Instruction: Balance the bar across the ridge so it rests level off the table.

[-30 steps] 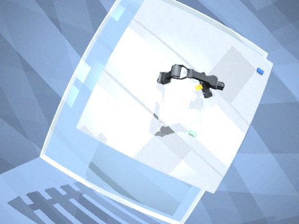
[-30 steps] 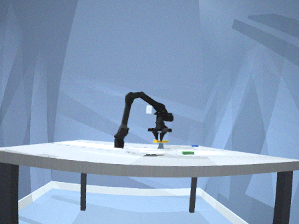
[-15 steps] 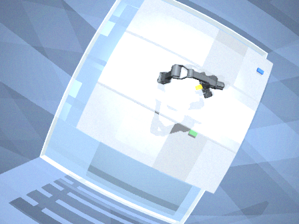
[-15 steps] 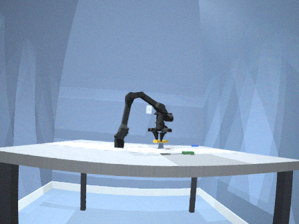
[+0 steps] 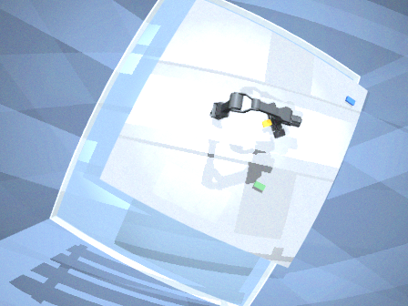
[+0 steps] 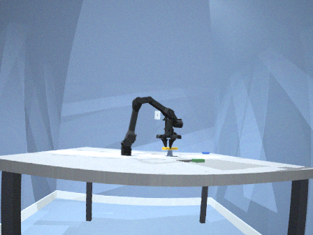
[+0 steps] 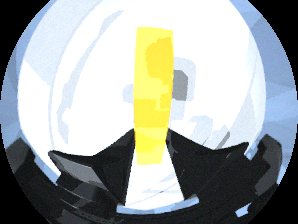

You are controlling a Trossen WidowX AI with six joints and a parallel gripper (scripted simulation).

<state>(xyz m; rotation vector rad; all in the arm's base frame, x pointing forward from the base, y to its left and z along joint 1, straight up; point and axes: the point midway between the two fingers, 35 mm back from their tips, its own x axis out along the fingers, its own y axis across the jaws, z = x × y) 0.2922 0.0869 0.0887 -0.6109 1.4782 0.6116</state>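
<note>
Right now the bar is 20 mm ahead of my gripper tip and 20 mm to the left of it. Also, from my gripper tip: blue block: 450 mm ahead, 410 mm to the left, 50 mm below; green block: 110 mm ahead, 350 mm to the right, 50 mm below.
</note>
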